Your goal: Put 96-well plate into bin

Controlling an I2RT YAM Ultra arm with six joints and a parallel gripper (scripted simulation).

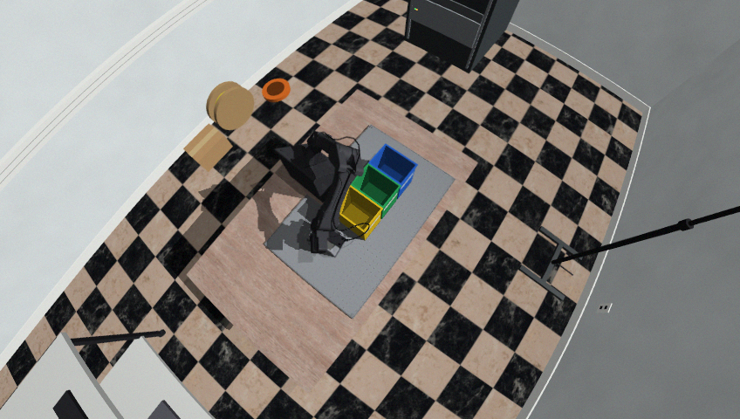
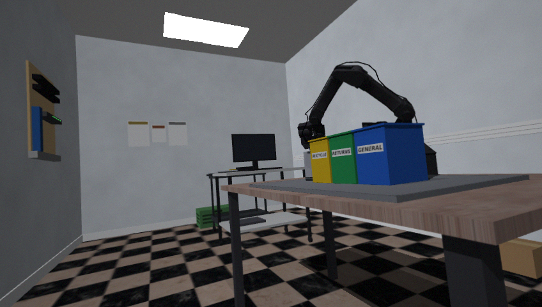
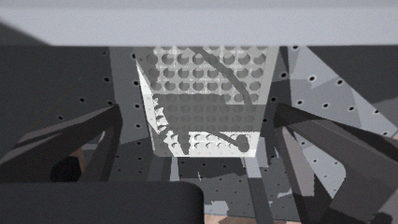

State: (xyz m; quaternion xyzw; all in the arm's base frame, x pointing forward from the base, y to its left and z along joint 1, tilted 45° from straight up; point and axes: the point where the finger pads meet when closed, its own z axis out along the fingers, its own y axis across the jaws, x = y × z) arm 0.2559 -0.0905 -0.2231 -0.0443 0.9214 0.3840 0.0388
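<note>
My hand is 10 mm short of the 96-well plate and 30 mm above it. Round my hand: blue general bin: 70 mm ahead, 420 mm to the left, 20 mm above; green returns bin: 60 mm ahead, 290 mm to the left, 20 mm above; yellow recycle bin: 60 mm ahead, 160 mm to the left, 20 mm above.
</note>
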